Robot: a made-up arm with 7 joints. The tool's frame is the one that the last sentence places.
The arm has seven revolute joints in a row. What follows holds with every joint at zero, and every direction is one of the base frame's.
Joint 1 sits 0.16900 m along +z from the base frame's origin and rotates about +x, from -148.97 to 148.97 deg.
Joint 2 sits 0.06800 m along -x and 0.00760 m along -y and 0.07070 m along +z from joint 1 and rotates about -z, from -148.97 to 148.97 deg.
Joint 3 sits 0.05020 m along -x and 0.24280 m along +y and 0.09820 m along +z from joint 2 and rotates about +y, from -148.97 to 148.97 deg.
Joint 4 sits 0.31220 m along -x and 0.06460 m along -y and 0.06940 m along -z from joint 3 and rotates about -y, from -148.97 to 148.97 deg.
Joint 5 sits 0.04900 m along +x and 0.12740 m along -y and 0.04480 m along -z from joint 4 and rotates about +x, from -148.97 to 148.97 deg.
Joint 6 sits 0.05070 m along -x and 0.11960 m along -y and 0.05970 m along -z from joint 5 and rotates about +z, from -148.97 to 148.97 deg.
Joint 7 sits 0.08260 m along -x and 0.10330 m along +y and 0.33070 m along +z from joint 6 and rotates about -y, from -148.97 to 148.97 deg.
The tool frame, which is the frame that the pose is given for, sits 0.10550 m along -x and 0.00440 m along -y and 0.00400 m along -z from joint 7; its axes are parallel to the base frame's.
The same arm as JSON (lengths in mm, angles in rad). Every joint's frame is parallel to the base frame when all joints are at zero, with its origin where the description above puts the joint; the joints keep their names.
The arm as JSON. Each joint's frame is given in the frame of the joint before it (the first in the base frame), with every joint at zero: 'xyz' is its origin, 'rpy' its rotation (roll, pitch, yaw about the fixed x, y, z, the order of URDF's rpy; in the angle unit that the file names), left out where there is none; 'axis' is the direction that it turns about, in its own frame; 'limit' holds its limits. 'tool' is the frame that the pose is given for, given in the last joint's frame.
{"units": {"length": "mm", "angle": "rad"}, "joints": [{"name": "joint 1", "type": "revolute", "origin": {"xyz": [0.0, 0.0, 169.0]}, "axis": [1.0, 0.0, 0.0], "limit": {"lower": -2.6, "upper": 2.6}}, {"name": "joint 2", "type": "revolute", "origin": {"xyz": [-68.0, -7.6, 70.7]}, "axis": [0.0, 0.0, -1.0], "limit": {"lower": -2.6, "upper": 2.6}}, {"name": "joint 3", "type": "revolute", "origin": {"xyz": [-50.2, 242.8, 98.2]}, "axis": [0.0, 1.0, 0.0], "limit": {"lower": -2.6, "upper": 2.6}}, {"name": "joint 4", "type": "revolute", "origin": {"xyz": [-312.2, -64.6, -69.4]}, "axis": [0.0, -1.0, 0.0], "limit": {"lower": -2.6, "upper": 2.6}}, {"name": "joint 5", "type": "revolute", "origin": {"xyz": [49.0, -127.4, -44.8]}, "axis": [1.0, 0.0, 0.0], "limit": {"lower": -2.6, "upper": 2.6}}, {"name": "joint 6", "type": "revolute", "origin": {"xyz": [-50.7, -119.6, -59.7]}, "axis": [0.0, 0.0, 1.0], "limit": {"lower": -2.6, "upper": 2.6}}, {"name": "joint 7", "type": "revolute", "origin": {"xyz": [-82.6, 103.3, 330.7]}, "axis": [0.0, -1.0, 0.0], "limit": {"lower": -2.6, "upper": 2.6}}], "tool": {"origin": {"xyz": [-105.5, -4.4, -4.0]}}}
